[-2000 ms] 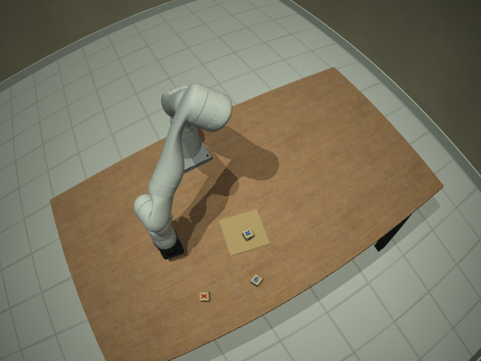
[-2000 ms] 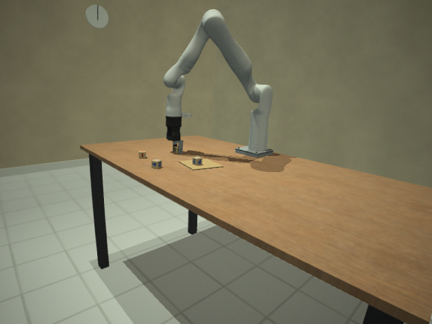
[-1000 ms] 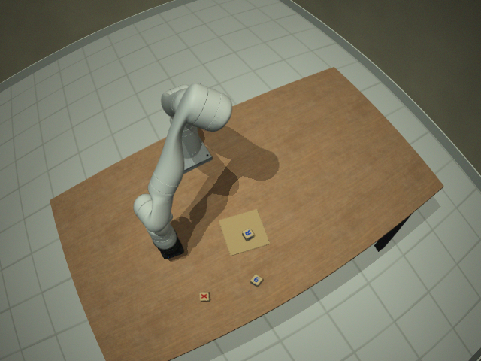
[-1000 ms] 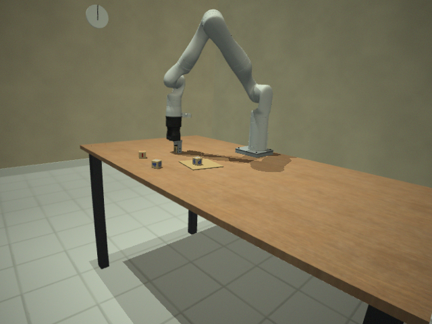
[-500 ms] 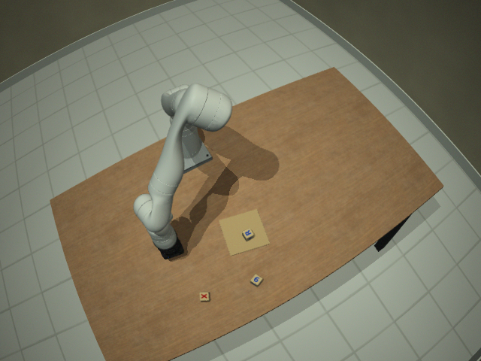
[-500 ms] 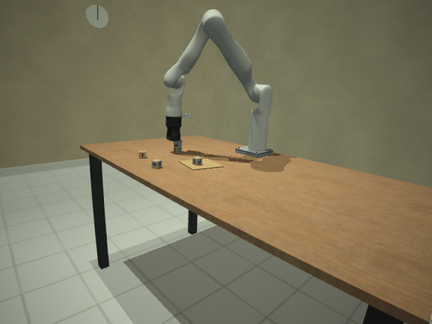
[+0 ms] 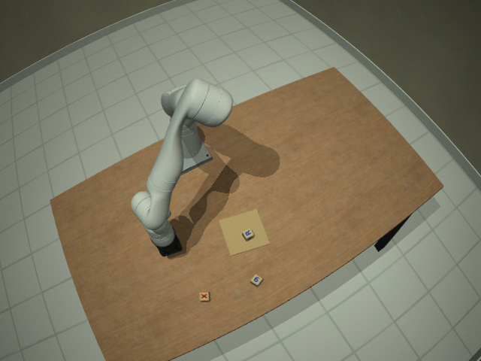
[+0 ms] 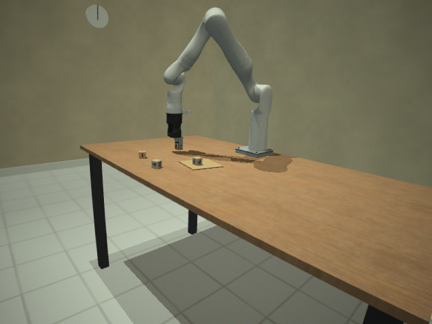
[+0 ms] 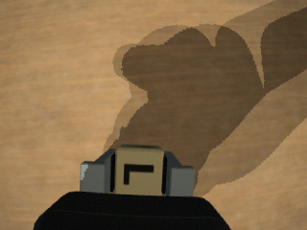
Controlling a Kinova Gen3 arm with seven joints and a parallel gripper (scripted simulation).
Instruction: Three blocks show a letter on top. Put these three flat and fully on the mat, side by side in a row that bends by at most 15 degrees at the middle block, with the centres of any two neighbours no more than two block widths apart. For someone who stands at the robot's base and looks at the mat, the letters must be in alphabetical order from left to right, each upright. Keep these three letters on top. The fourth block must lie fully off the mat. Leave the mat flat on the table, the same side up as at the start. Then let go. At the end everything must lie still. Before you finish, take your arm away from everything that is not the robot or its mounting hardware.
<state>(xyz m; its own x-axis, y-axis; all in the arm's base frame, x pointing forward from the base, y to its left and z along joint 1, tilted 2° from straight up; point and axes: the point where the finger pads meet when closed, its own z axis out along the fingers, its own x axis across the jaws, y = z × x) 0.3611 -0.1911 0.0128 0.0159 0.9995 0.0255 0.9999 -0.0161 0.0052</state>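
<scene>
Right now the mat is 4 cm ahead of my hand, 25 cm to the left of it and 3 cm below it. Also, from my hand: block (22 cm ahead, 22 cm to the left, 2 cm below).
</scene>
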